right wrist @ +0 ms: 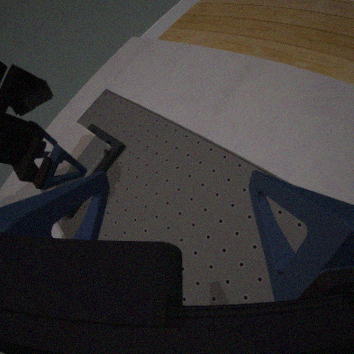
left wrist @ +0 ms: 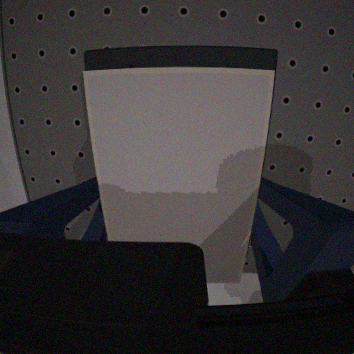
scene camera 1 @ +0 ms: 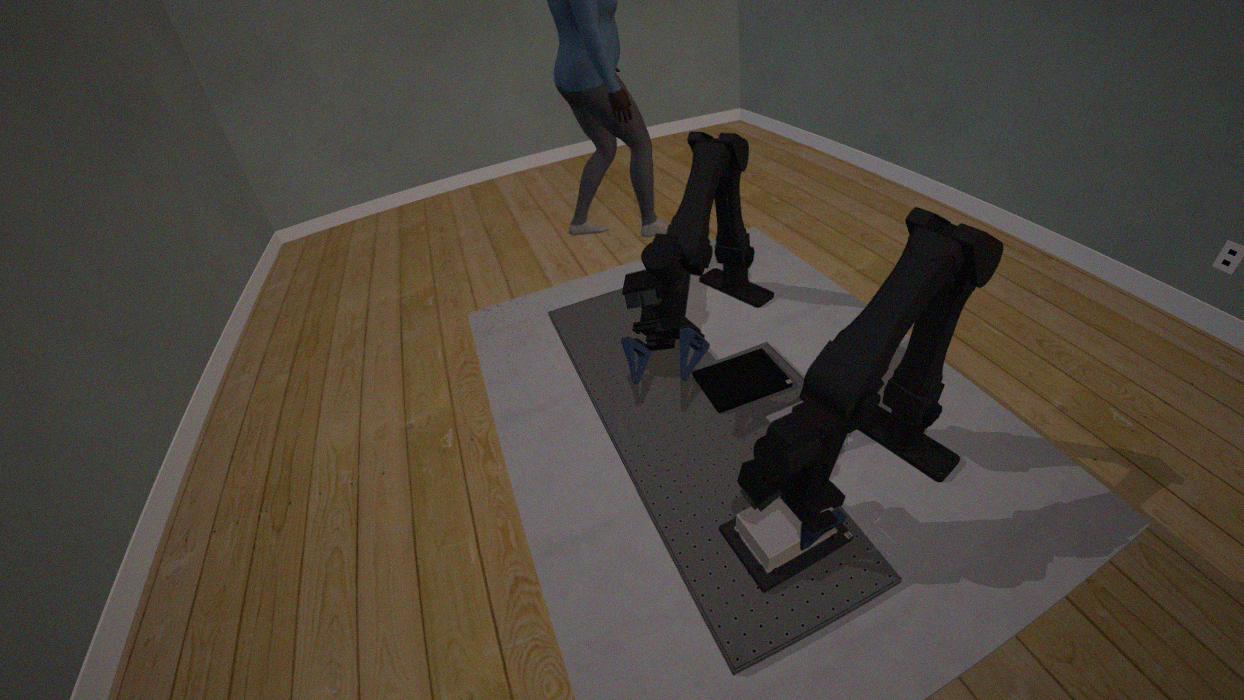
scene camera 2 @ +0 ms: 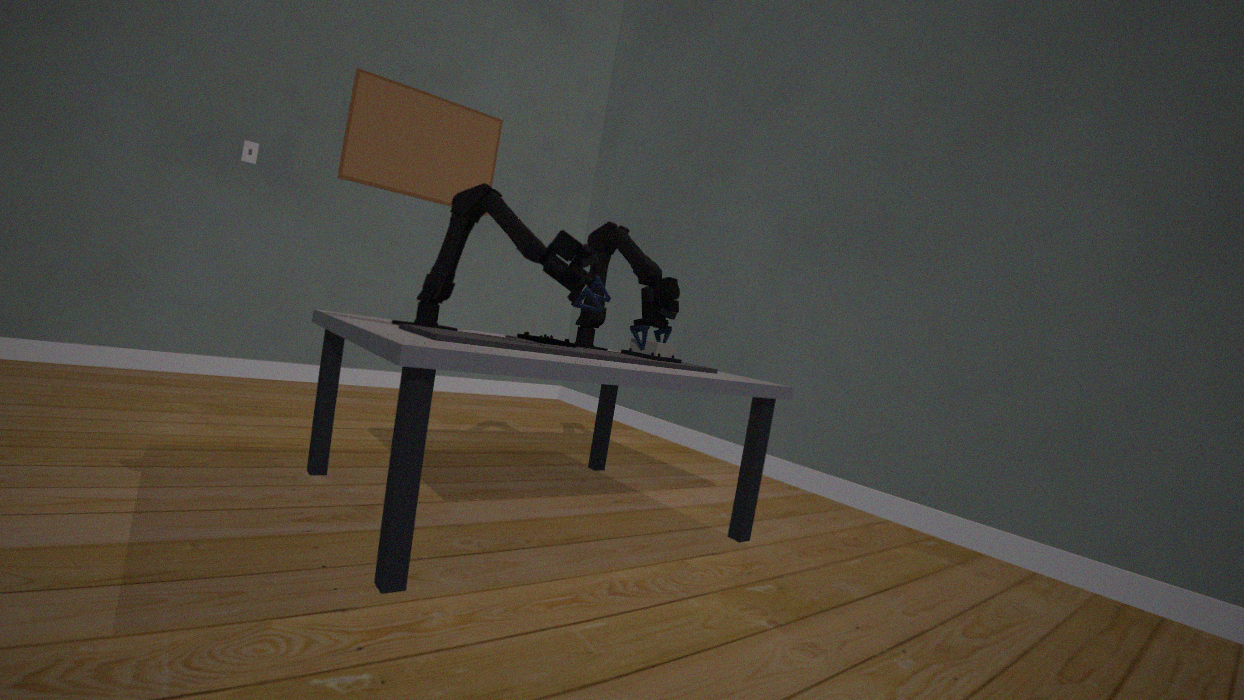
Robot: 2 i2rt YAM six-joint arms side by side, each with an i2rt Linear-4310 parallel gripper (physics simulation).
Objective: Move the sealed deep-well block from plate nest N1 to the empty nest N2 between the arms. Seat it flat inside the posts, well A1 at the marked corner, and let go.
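Pixels of known places: left gripper, fingertip midpoint: (right wrist: 74, 161) (left wrist: 178, 178) (scene camera 1: 786, 526); right gripper, fingertip midpoint: (right wrist: 178, 178) (scene camera 1: 658, 381) (scene camera 2: 605, 305); left arm's base, origin of the base link: (scene camera 1: 900, 440); right arm's base, origin of the base link: (scene camera 1: 735, 288).
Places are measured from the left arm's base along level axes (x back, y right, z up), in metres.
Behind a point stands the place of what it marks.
Observation:
The sealed deep-well block (scene camera 1: 769, 532) {z 0.067, x -0.343, y 0.012 m} (left wrist: 175, 130) {z 0.067, x -0.338, y 0.018 m}, pale and flat-topped, lies level in the dark plate nest N1 (scene camera 1: 782, 578) {z 0.025, x -0.362, y -0.037 m} (left wrist: 180, 58) {z 0.025, x -0.375, y 0.026 m} at the lower right of scene camera 1. My left gripper (scene camera 1: 787, 525) {z 0.038, x -0.303, y 0.012 m} (left wrist: 178, 178) {z 0.038, x -0.303, y 0.012 m} points down over it, with a blue finger against each long side, shut on the block. The far finger is mostly hidden in scene camera 1. The black nest N2 (scene camera 1: 742, 379) {z 0.025, x -0.112, y 0.294 m} stands between the arms with a small pale mark at one corner; no block is in it. My right gripper (scene camera 1: 661, 379) {z 0.150, x -0.313, y 0.292 m} (right wrist: 178, 178) {z 0.150, x -0.313, y 0.292 m} is open and empty above the board, beside N2. Well A1 cannot be made out.
Both nests stand on a grey perforated board (scene camera 1: 669, 478) {z 0.013, x -0.366, y 0.213 m} (right wrist: 200, 200) {z 0.013, x -0.329, y 0.259 m} on the pale table (scene camera 1: 539, 487) {z 0.000, x -0.547, y 0.354 m} (scene camera 2: 487, 356) {z -0.005, x -0.477, y 0.827 m}. The right arm hangs over the board's far part. A person (scene camera 1: 600, 52) stands on the floor beyond the table.

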